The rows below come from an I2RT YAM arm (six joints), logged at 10 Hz.
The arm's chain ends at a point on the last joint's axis. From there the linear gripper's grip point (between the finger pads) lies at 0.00 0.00 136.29 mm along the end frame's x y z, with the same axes.
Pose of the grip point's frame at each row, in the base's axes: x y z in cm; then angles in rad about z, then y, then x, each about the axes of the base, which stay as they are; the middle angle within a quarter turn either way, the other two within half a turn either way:
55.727 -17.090 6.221 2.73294 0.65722 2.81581
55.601 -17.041 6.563 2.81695 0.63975 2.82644
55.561 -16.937 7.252 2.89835 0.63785 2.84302
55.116 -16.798 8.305 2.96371 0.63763 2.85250
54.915 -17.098 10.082 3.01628 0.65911 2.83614
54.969 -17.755 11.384 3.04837 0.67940 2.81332
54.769 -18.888 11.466 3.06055 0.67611 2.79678
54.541 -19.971 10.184 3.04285 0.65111 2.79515
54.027 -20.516 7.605 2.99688 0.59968 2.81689
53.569 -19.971 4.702 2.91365 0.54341 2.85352
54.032 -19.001 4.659 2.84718 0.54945 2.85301
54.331 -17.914 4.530 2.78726 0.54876 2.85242
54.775 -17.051 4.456 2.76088 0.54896 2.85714
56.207 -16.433 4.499 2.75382 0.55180 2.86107
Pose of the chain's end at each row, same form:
47.401 -13.637 16.443 2.73294 0.65722 2.81581
47.465 -13.652 16.958 2.81695 0.63975 2.82644
47.445 -13.716 17.717 2.89835 0.63785 2.84302
47.003 -13.676 18.802 2.96371 0.63763 2.85250
46.568 -13.858 20.358 3.01628 0.65911 2.83614
46.406 -14.337 21.421 3.04837 0.67940 2.81332
46.240 -15.295 21.471 3.06055 0.67611 2.79678
46.281 -16.290 20.381 3.04285 0.65111 2.79515
46.335 -16.927 18.268 2.99688 0.59968 2.81689
46.522 -16.657 15.887 2.91365 0.54341 2.85352
46.915 -15.693 15.801 2.84718 0.54945 2.85301
47.222 -14.598 15.675 2.78726 0.54876 2.85242
47.663 -13.788 15.615 2.76088 0.54896 2.85714
49.062 -13.220 15.652 2.75382 0.55180 2.86107

